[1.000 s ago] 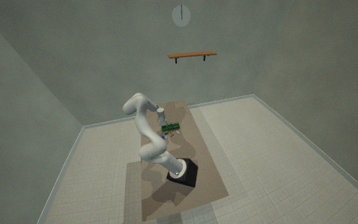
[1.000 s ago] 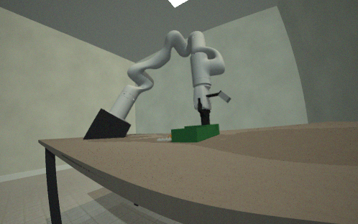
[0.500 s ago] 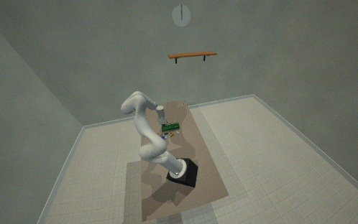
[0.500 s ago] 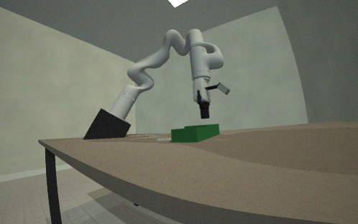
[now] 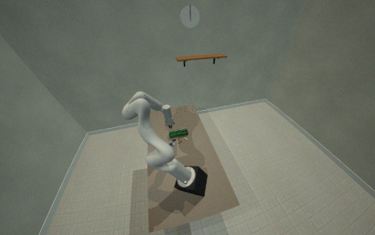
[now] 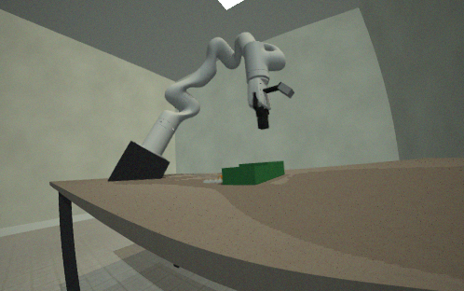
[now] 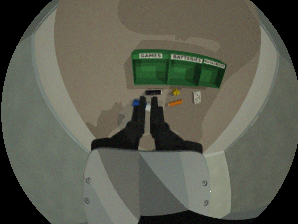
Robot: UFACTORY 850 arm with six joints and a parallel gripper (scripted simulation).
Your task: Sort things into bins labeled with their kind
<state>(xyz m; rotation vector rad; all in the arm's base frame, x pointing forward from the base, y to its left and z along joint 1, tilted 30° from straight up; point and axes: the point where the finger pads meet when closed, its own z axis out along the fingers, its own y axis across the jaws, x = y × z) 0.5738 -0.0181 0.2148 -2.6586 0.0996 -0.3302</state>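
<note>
The black battery is 170 mm below my hand, 80 mm behind it and 20 mm to the right of it. From my hand the other things lie so: blue thing (180 mm below, 140 mm behind, 10 mm to the left); then orange battery (170 mm below, 120 mm behind, 90 mm to the right); then yellow die (170 mm below, 80 mm to the right, 80 mm behind).
</note>
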